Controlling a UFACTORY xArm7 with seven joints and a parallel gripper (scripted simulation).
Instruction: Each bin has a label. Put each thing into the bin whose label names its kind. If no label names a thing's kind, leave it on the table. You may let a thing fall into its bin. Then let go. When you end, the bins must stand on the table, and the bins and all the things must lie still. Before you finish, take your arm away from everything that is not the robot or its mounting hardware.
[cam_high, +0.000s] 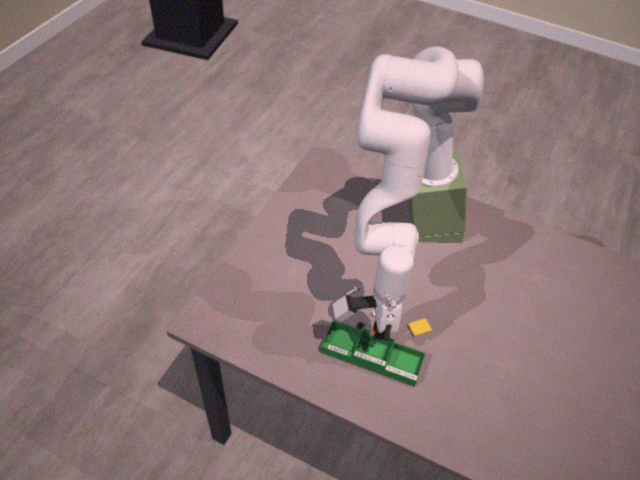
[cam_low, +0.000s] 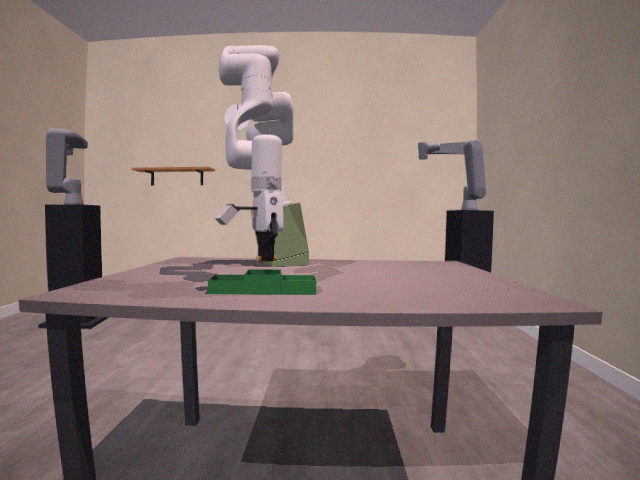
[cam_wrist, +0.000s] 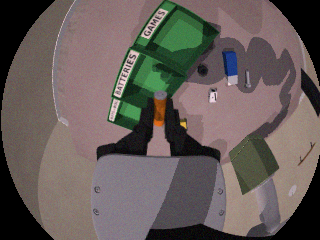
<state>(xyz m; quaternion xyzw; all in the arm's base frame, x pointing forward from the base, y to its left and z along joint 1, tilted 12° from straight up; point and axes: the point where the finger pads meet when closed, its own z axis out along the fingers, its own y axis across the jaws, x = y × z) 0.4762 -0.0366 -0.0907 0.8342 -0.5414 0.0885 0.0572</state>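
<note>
Now: hand 9 cm above the black round piece, 6 cm to the left of it and 5 cm past it. From my hand the other things lie so: blue-and-white block (10 cm behind, 9 cm to the right, 8 cm below); grey thing (10 cm behind, 8 cm below, 3 cm to the right); orange thing (2 cm below).
</note>
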